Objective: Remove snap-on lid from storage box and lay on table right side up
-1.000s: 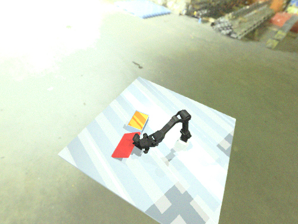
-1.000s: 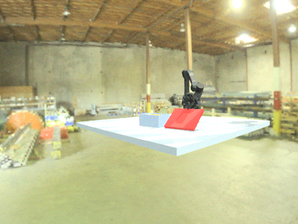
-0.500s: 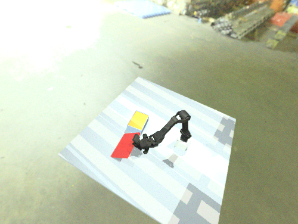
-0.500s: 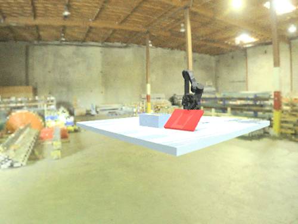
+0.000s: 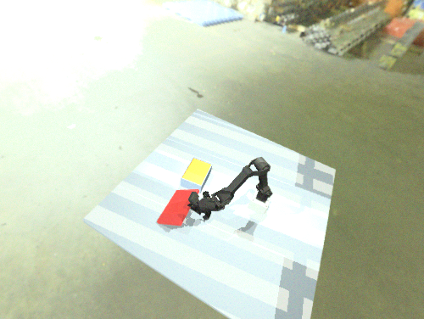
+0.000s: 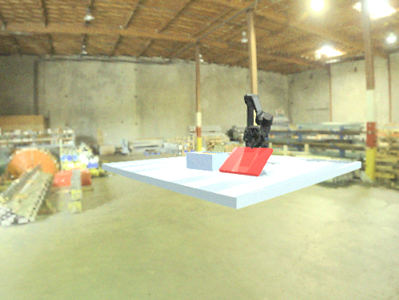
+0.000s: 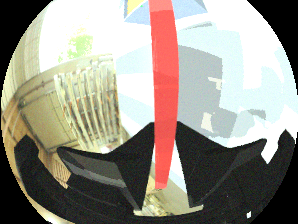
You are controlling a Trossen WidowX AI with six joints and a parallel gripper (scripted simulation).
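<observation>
My gripper tip is 7 cm short of the red lid, 5 cm above it and 1 cm to the right of it. Round my gripper tip: storage box: 26 cm to the right, 11 cm ahead, 7 cm below.
</observation>
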